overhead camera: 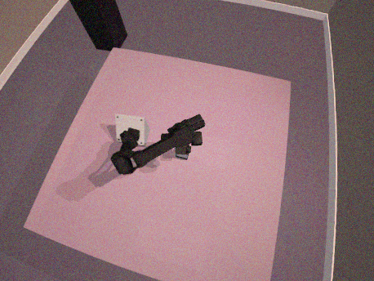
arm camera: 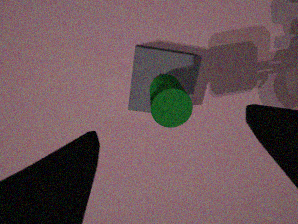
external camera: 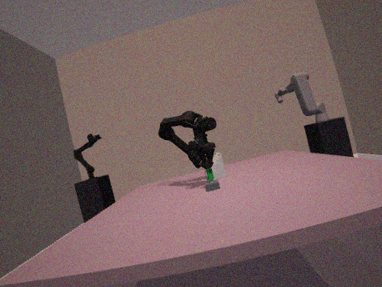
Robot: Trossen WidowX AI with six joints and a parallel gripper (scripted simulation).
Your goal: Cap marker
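Now: the green cap 50 mm below my gripper tip. The rest, counted from my gripper tip: holder block: 110 mm below.
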